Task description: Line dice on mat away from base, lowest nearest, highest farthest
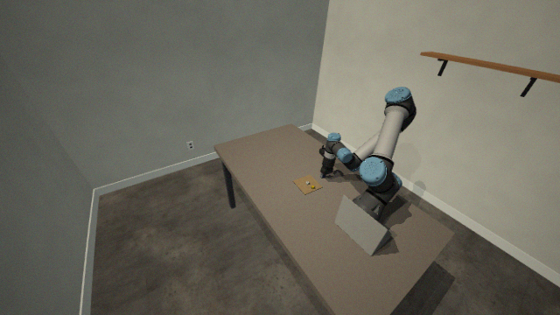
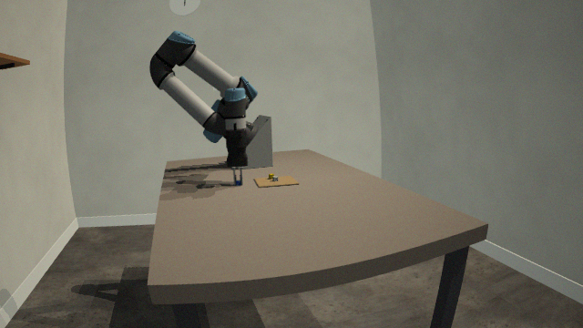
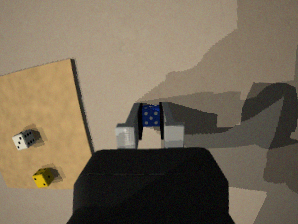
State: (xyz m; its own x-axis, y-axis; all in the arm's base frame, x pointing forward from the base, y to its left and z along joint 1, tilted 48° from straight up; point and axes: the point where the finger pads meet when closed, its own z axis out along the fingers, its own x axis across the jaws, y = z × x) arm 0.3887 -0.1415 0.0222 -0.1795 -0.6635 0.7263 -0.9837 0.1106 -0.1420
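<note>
The blue die is 10 mm below my hand. Round my hand: yellow die 40 mm behind, 130 mm to the left, 10 mm below; then tan mat 140 mm to the left, 20 mm below; then white die 140 mm to the left, 10 mm below.
</note>
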